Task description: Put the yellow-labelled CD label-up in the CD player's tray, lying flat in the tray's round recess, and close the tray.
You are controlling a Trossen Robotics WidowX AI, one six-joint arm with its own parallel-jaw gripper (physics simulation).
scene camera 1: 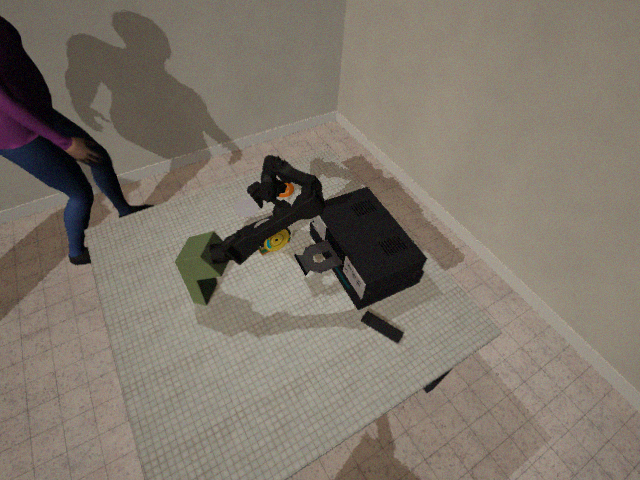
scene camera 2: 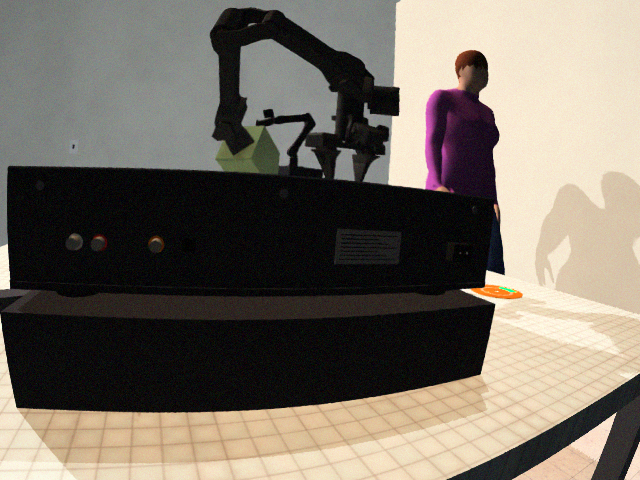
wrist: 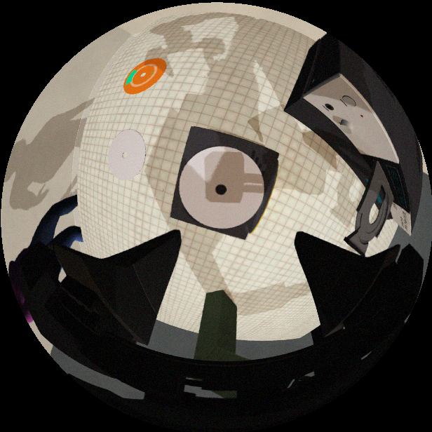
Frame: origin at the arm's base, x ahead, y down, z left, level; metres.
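Where they show: gripper, fingertip midpoint: [scene camera 1: 268,213]; arm's base, origin of the base link: [scene camera 1: 217,253] [scene camera 2: 239,141].
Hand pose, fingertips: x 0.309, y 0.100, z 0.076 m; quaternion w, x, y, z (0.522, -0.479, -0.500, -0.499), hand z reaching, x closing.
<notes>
Each offset is from my fingertips to the top centre of the thing. "spot": to the spot under its first point.
The yellow-labelled CD @(spot: dx -0.007, dy +0.135, dz -0.041 m) [scene camera 1: 276,240] shows label-up at a dark square case in scene camera 1; in the wrist view a thin yellow edge [wrist: 270,197] shows along the case's right side. A pale disc [wrist: 200,185] lies on the dark case [wrist: 200,137], under my gripper's shadow. The black CD player [scene camera 1: 372,237] [scene camera 2: 248,206] [wrist: 345,110] has its tray @(dx +0.041, dy +0.063, dz -0.281 m) [scene camera 1: 330,262] [wrist: 357,240] out, and the tray's round recess holds no disc. My gripper [scene camera 1: 269,209] [scene camera 2: 344,178] [wrist: 240,237] is open and empty, above the table on the far side of the yellow CD in scene camera 1.
An orange disc @(dx +0.285, dy +0.190, dz +0.204 m) [scene camera 1: 287,191] [scene camera 2: 485,291] [wrist: 152,80] and another pale disc @(dx +0.074, dy +0.190, dz +0.239 m) [scene camera 1: 247,204] [wrist: 135,160] lie on the table. A green block [scene camera 1: 199,258] [scene camera 2: 258,155] [wrist: 217,320] stands by my arm's base. A black bar @(dx -0.022, dy +0.171, dz -0.605 m) [scene camera 1: 381,326] lies near the player. A person [scene camera 2: 457,134] stands beyond the table.
</notes>
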